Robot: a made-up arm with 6 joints. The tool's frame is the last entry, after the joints.
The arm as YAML. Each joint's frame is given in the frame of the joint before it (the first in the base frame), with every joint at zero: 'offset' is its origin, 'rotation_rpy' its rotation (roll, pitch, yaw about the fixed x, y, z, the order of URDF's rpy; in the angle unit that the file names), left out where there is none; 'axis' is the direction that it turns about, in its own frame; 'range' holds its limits. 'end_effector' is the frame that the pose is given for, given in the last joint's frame.
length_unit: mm
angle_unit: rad
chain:
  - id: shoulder
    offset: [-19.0, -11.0, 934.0]
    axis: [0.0, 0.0, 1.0]
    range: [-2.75, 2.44]
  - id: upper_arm
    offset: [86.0, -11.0, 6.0]
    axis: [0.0, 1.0, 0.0]
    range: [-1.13, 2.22]
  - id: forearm
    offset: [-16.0, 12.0, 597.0]
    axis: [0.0, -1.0, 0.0]
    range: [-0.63, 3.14]
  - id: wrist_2
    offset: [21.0, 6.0, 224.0]
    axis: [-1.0, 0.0, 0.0]
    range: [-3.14, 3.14]
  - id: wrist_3
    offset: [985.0, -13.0, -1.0]
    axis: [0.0, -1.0, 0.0]
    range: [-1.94, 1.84]
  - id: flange
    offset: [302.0, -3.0, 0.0]
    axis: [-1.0, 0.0, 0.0]
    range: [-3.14, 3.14]
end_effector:
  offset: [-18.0, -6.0, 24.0]
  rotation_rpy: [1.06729, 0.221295, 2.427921]
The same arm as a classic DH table. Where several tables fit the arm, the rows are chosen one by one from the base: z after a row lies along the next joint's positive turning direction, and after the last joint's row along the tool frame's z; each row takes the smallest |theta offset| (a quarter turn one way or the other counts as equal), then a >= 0, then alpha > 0; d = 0 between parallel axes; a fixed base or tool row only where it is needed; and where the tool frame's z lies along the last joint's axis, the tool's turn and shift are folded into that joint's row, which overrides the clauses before.
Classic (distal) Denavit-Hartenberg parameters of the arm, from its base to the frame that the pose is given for. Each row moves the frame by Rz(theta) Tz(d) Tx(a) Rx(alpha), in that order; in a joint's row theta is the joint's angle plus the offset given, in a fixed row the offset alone. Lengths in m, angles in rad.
base (fixed): a -0.022, alpha 0, d 0, theta_offset 0.5248
shoulder: a 0.086, alpha -1.5708, d 0.94, theta_offset -0.5248
upper_arm: a -0.5972, alpha 3.1416, d 0, theta_offset 1.544
forearm: a -0.224, alpha 1.5708, d -0.007, theta_offset -0.0268
wrist_2: a 0.001, alpha -1.5708, d -1.006, theta_offset 0
wrist_3: a 0, alpha 1.5708, d 0.016, theta_offset 0
flange: a -0.0234, alpha 2.0867, d -0.2795, theta_offset -0.5718
tool (fixed): a 0, alpha 0, d 0.0091, theta_offset 1.012
Joint limits (rad, base to tool): -2.75..2.44 -1.13..2.22 -0.63..3.14 -3.14..3.14 -1.94..1.84 -3.14..3.14

